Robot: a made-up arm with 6 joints.
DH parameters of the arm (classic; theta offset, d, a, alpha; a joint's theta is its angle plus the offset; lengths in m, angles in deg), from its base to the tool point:
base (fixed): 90 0.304 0.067 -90
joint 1: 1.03 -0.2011 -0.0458 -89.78
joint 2: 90 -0.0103 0.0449 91.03
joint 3: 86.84 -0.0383 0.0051 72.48
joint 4: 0 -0.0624 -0.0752 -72.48
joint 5: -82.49 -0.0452 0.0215 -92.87
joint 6: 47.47 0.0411 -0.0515 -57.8
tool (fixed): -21.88 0.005 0 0
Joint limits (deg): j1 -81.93..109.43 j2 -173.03..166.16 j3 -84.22..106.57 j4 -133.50..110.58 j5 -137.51..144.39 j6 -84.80..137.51
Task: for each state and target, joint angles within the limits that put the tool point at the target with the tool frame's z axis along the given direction. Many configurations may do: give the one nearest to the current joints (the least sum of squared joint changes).
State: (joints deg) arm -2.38 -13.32 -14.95 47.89 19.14 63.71
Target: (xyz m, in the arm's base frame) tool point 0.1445 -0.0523 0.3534 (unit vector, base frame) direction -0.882 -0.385 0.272
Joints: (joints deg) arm 11.88 4.00 -14.31 37.46 54.76 31.02
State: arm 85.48 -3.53 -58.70 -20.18 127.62 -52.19
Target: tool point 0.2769 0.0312 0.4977 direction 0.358 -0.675 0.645
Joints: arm 75.03 -53.64 -54.63 8.01 139.20 -78.86
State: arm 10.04 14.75 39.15 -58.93 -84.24 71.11
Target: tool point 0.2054 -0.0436 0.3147 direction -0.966 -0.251 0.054
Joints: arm -29.39 44.89 63.64 -54.25 -26.43 26.61
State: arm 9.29 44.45 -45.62 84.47 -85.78 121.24
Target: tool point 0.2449 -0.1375 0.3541 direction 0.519 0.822 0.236
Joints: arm 14.75 14.52 0.46 67.04 -58.66 122.04
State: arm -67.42 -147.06 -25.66 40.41 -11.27 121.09
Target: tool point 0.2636 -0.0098 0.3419 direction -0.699 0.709 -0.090
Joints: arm -68.04 -100.31 -14.79 -10.92 -38.49 112.29
